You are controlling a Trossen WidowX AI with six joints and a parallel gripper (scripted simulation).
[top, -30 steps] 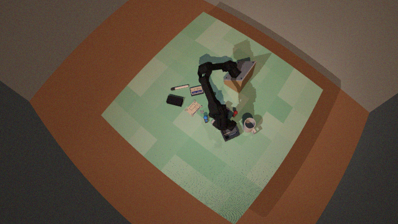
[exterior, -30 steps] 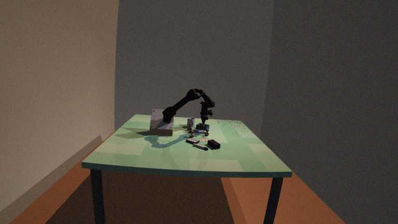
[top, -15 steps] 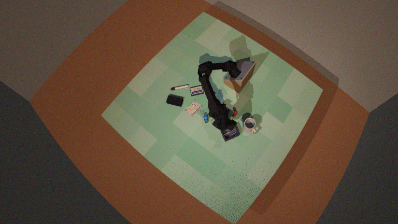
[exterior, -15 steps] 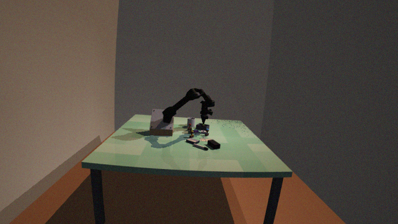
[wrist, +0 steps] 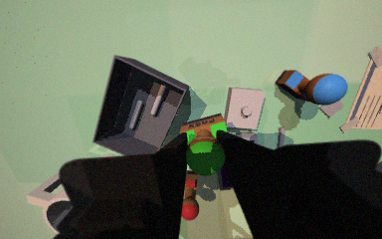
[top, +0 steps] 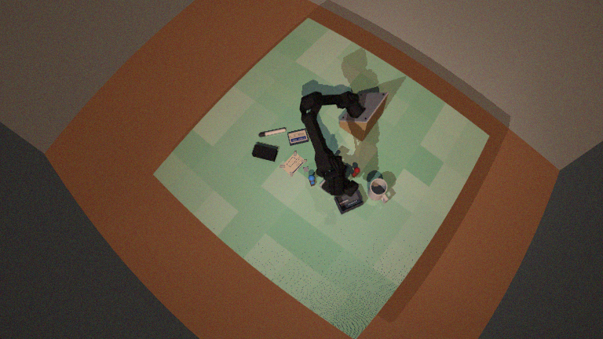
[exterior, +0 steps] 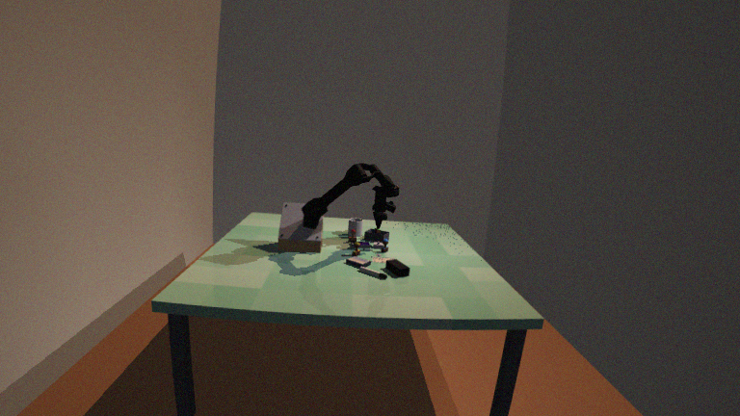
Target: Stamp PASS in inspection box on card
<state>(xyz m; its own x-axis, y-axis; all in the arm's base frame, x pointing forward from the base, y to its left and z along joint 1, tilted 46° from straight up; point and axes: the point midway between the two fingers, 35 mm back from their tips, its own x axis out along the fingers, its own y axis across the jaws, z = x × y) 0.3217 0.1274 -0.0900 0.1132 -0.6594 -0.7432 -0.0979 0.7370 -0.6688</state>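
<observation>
My gripper tip is 8 cm past the ink pad, 6 cm to the left of it and 8 cm above it. The rest, counted from my gripper tip: green-knobbed stamp 1 cm below; black tray 8 cm to the left, 8 cm below; small white block 1 cm ahead, 6 cm to the right, 7 cm below.
</observation>
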